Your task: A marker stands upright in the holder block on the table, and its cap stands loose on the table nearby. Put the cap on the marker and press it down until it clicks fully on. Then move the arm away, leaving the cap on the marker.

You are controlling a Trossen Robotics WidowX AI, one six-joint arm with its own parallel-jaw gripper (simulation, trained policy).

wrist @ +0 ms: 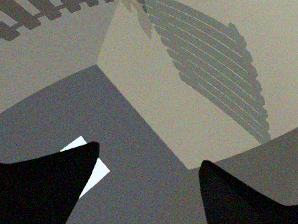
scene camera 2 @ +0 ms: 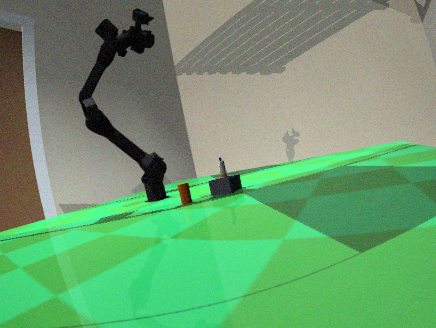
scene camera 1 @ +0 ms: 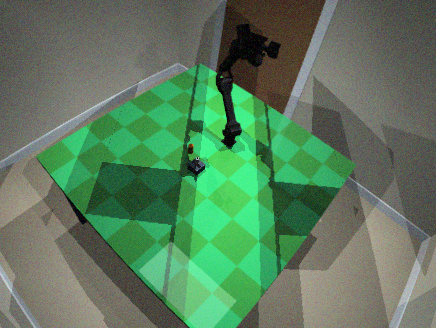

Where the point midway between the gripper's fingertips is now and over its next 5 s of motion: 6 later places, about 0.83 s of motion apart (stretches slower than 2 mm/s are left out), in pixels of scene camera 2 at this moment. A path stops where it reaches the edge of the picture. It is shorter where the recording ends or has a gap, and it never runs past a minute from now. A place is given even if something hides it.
My gripper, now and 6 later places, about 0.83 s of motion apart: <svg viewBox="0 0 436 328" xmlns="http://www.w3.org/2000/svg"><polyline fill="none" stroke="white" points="151,24 164,39 175,54 185,68 193,80 200,88 205,91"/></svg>
